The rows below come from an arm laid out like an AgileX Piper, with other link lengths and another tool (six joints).
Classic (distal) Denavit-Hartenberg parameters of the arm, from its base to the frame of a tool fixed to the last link. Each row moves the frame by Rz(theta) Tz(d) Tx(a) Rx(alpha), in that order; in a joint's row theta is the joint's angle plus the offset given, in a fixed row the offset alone. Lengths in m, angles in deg.
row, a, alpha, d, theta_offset
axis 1, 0, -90, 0.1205, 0
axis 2, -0.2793, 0, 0, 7.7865
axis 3, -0.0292, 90, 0, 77.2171
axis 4, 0, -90, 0.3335, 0
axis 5, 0, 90, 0, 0
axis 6, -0.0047, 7.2, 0.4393, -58.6
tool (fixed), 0, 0, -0.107, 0
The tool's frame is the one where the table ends.
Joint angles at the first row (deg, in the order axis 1, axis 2, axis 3, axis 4, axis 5, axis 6):
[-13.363 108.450 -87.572 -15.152 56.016 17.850]
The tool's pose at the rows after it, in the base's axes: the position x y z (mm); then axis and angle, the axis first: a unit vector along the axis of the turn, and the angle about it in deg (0 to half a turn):
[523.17, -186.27, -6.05, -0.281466, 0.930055, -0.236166, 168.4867]
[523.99, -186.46, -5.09, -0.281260, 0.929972, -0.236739, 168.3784]
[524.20, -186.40, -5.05, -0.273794, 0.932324, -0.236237, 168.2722]
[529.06, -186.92, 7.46, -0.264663, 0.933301, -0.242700, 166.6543]
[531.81, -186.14, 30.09, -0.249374, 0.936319, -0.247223, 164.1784]
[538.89, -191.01, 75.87, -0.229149, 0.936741, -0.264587, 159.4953]
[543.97, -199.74, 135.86, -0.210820, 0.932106, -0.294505, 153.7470]
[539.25, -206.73, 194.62, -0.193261, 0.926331, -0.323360, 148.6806]
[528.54, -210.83, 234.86, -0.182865, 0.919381, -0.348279, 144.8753]
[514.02, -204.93, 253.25, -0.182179, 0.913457, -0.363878, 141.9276]
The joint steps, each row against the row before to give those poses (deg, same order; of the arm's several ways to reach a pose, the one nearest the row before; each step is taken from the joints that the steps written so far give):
[0.000 0.249 -0.133 0.000 0.142 0.000]
[0.001 -0.001 -0.127 0.000 0.000 0.001]
[0.000 0.000 0.001 0.000 -0.001 0.901]
[0.000 -1.366 0.239 0.000 -0.610 0.915]
[-0.286 -2.790 0.552 0.824 -0.238 0.812]
[-0.705 -4.609 0.087 0.701 -0.708 0.654]
[-0.830 -5.631 0.000 0.025 -1.265 0.370]
[-0.849 -5.732 0.123 0.000 -0.646 0.211]
[-0.723 -5.335 1.972 -0.230 -1.542 -0.001]
[-0.055 -5.844 4.996 -0.077 -2.642 0.000]

